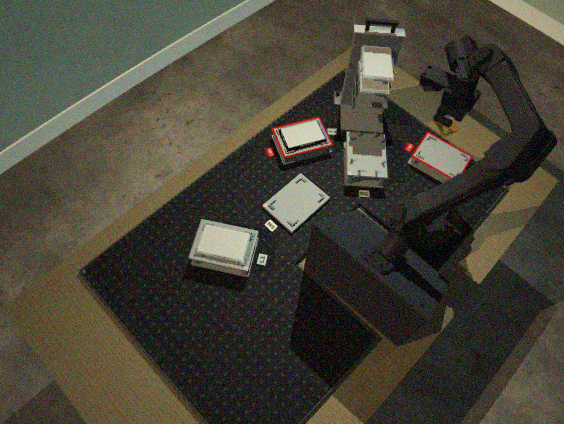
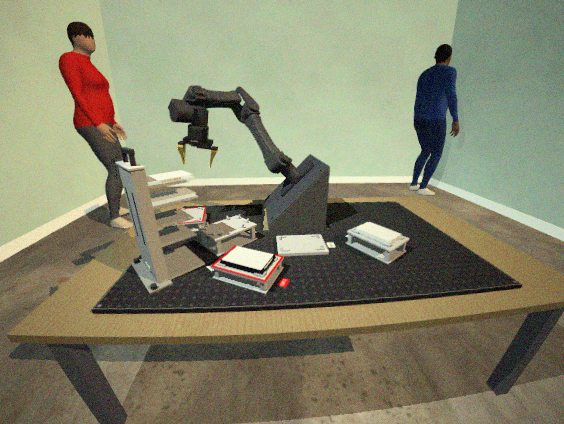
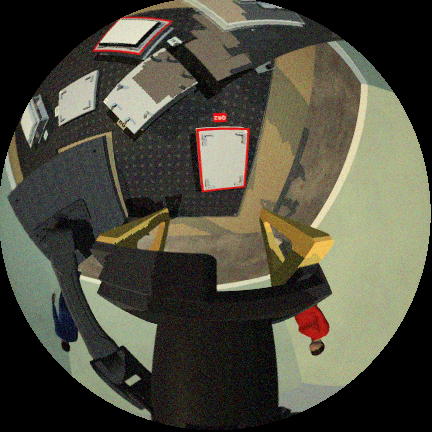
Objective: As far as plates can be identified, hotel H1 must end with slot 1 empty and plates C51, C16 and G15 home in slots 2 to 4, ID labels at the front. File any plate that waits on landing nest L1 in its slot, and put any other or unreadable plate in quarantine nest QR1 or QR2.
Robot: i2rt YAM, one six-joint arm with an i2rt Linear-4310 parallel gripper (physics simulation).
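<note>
Hotel H1 is a tall grey rack. A white plate lies in its top shelf; whether the shelf below holds one is unclear. A white plate sits on landing nest L1. A pale plate with a dark lower edge sits on the red-rimmed nest QR1. Red-rimmed nest QR2 is empty. No plate ID is readable. My gripper is open and empty, high above the area beyond QR2.
A flat pale nest lies between L1 and the hotel. A raised nest stands before the hotel. The arm's dark wedge base stands nearby. Two people stand behind the table.
</note>
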